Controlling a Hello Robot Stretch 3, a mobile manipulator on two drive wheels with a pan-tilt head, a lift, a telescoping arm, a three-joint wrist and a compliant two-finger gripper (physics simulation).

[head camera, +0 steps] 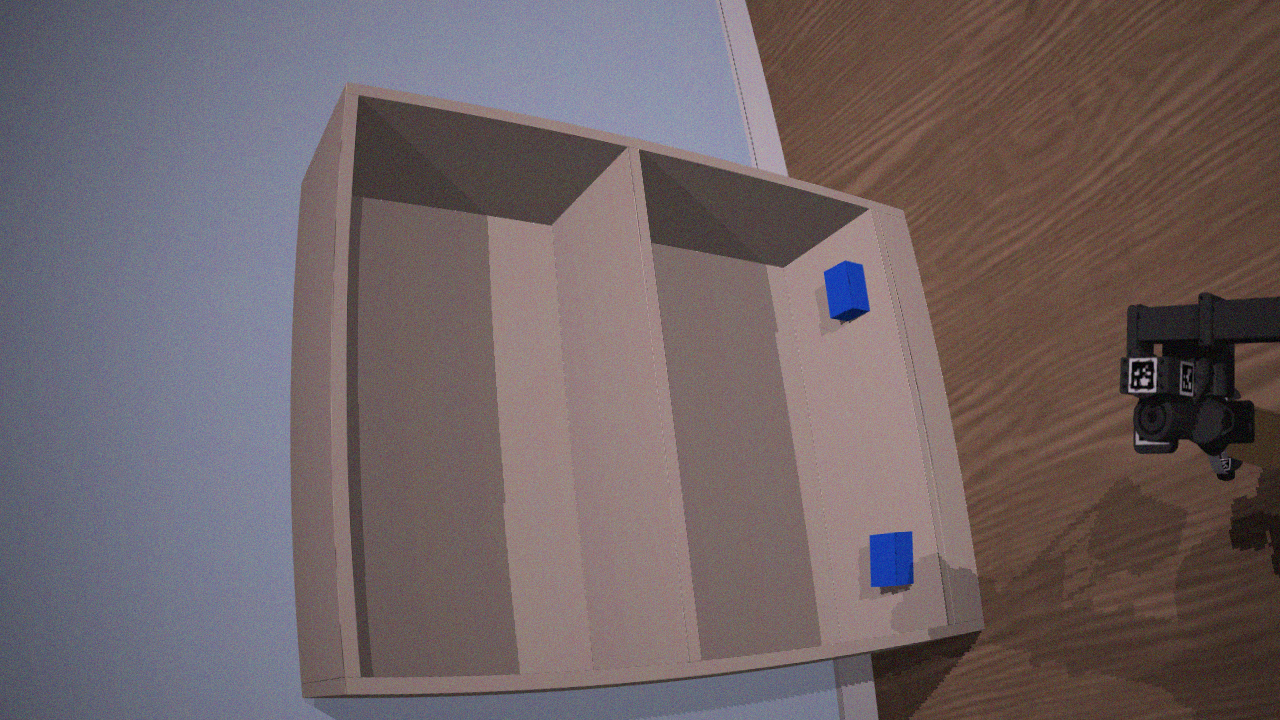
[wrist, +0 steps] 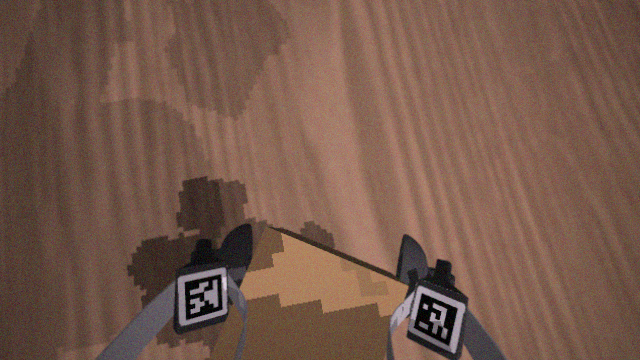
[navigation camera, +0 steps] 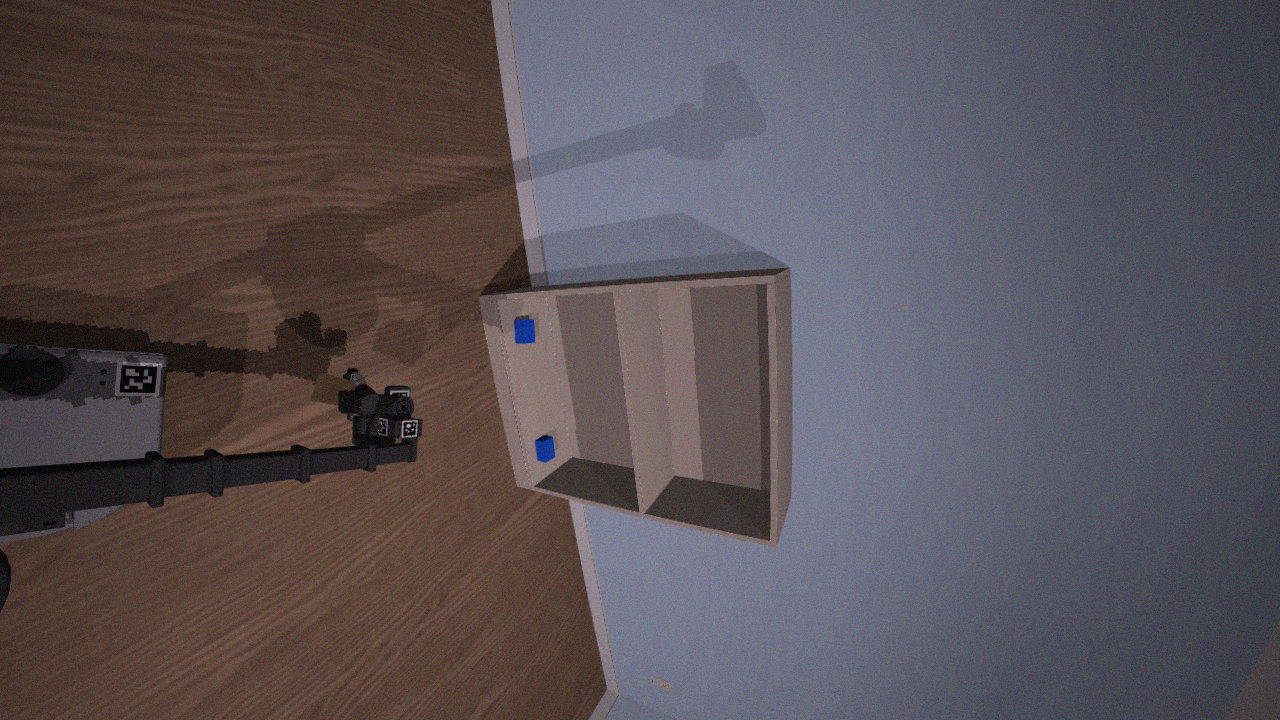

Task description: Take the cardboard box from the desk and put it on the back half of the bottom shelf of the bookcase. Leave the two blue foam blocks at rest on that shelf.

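Seen in the pictures: robot's base at its link origin: (navigation camera: 32, 370).
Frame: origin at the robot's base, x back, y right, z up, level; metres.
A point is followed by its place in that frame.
Observation:
The cardboard box (wrist: 320, 295) (navigation camera: 329, 388) @[x 0.006, y 0.434, z 0.238 m] is tan; it fills the space between my fingertips at the bottom of the wrist view. Its lower part is cut off there. My gripper (wrist: 319, 255) @[x 0.019, y 0.504, z 0.189 m] (navigation camera: 347, 385) @[x 0.019, y 0.504, z 0.189 m] (head camera: 1228, 461) is shut on it, over the floor in front of the bookcase. The bookcase (head camera: 317, 429) @[x -0.048, y 1.199, z 1.060 m] (navigation camera: 781, 402) @[x -0.017, y 1.197, z 1.060 m] stands against the wall, sideways in both camera views. On its bottom shelf (head camera: 863, 429) @[x 0.003, y 1.269, z 0.100 m] (navigation camera: 537, 394) @[x 0.027, y 1.268, z 0.100 m], one blue foam block (head camera: 845, 291) @[x 0.244, y 1.288, z 0.146 m] (navigation camera: 545, 448) @[x 0.242, y 1.285, z 0.146 m] rests near the right end and another blue foam block (head camera: 891, 559) @[x -0.211, y 1.127, z 0.145 m] (navigation camera: 524, 330) @[x -0.215, y 1.124, z 0.146 m] near the left end.
The bookcase's middle shelf (head camera: 608, 402) @[x 0.018, y 1.278, z 0.612 m] (navigation camera: 642, 385) @[x -0.039, y 1.206, z 0.613 m] lies above the bottom compartment. Side panels close both ends. A raised front edge (head camera: 935, 429) @[x 0.009, y 1.135, z 0.052 m] borders the bottom shelf. My extended arm (navigation camera: 255, 467) @[x 0.099, y 0.217, z 0.539 m] and base (navigation camera: 98, 429) @[x 0.090, y 0.084, z 0.160 m] show at the left of the navigation view.

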